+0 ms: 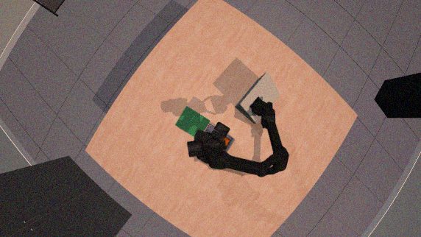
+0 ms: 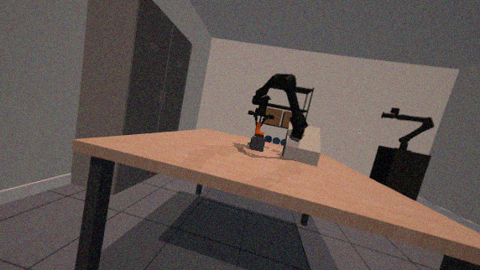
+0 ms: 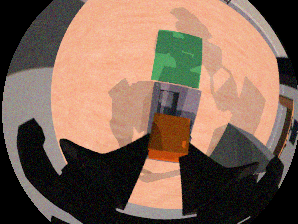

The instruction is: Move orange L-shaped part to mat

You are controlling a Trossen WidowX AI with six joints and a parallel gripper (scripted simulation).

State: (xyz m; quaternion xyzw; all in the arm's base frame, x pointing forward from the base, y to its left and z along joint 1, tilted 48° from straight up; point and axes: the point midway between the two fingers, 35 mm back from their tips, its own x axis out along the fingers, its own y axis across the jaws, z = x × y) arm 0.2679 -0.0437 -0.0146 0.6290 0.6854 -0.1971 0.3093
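Right now the green mat is 17 cm below my gripper tip, 14 cm to the right of it and 1 cm ahead of it. The rest, counted from my gripper tip: orange L-shaped part (3 cm to the left, 3 cm below, 2 cm behind).
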